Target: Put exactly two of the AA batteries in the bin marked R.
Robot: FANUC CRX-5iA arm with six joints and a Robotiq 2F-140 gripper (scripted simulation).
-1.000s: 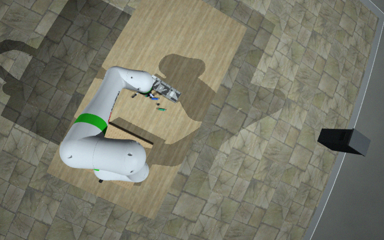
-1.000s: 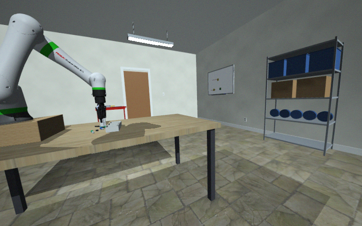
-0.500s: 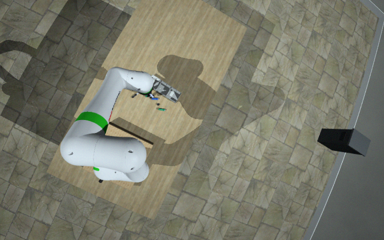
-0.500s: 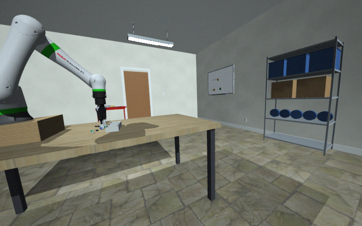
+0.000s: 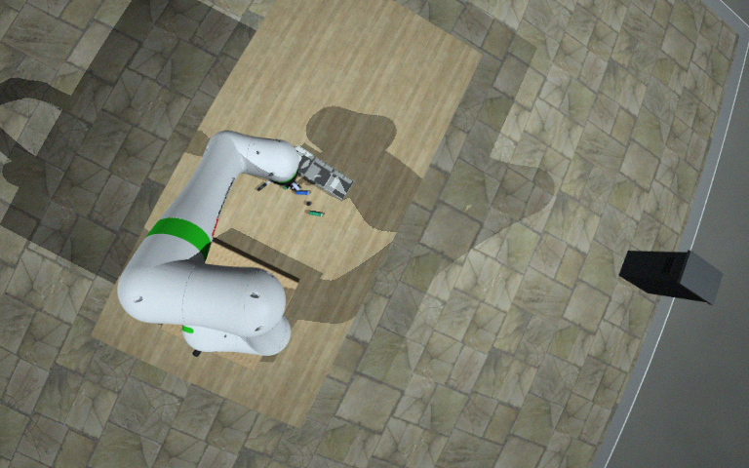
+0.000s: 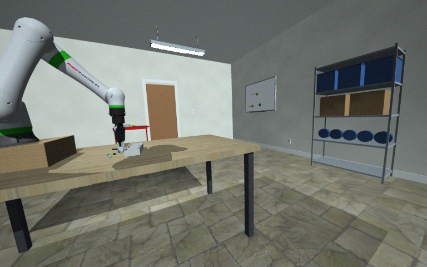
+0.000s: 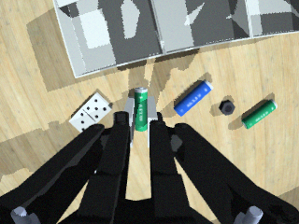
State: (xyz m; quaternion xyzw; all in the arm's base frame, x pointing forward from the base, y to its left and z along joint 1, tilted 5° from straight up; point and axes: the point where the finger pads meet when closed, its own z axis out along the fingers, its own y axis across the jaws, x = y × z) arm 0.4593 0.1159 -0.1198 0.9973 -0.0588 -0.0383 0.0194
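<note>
Now: the grey bin 100 mm ahead of my hand, 70 mm to the right of it and 20 mm below it. Also, from my hand: blue AA battery: 10 mm ahead, 60 mm to the right, 30 mm below; white domino: 60 mm to the left, 30 mm below; black cylinder: 70 mm behind, 70 mm to the left, 30 mm below.
</note>
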